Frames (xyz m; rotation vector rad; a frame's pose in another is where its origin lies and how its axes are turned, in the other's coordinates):
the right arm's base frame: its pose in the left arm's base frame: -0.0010 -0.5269 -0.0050 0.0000 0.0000 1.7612
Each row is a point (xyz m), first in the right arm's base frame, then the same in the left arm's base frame.
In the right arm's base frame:
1: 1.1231 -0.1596 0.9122
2: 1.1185 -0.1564 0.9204
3: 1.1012 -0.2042 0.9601
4: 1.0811 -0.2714 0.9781
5: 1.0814 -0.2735 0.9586
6: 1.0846 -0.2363 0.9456
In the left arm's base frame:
1: -0.0568 0.6061 0.9072
2: -0.0591 0.6010 0.9154
3: -0.0089 0.5930 0.9551
4: 0.0609 0.5860 0.9731
5: 0.0629 0.5867 0.9536
6: 0.0258 0.5828 0.9406

